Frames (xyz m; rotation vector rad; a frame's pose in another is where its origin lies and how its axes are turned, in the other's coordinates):
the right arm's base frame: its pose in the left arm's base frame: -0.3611 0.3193 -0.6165 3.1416 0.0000 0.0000
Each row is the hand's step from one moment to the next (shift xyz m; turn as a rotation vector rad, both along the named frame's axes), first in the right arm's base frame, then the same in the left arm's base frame.
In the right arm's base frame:
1: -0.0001 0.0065 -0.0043 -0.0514 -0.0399 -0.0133
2: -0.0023 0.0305 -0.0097 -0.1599 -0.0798 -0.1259
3: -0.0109 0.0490 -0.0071 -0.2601 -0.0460 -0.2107
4: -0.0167 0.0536 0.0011 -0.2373 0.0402 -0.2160
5: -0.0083 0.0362 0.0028 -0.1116 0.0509 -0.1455
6: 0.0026 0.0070 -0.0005 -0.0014 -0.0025 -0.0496
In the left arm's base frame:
1: -0.0001 -0.0065 0.0043 -0.0514 0.0399 0.0133
2: -0.0023 -0.0305 0.0097 -0.1599 0.0798 0.1259
3: -0.0109 -0.0490 0.0071 -0.2601 0.0460 0.2107
4: -0.0167 -0.0536 -0.0011 -0.2373 -0.0402 0.2160
5: -0.0083 -0.0362 -0.0028 -0.1116 -0.0509 0.1455
6: 0.0026 -0.0070 0.0005 -0.0014 0.0025 0.0496

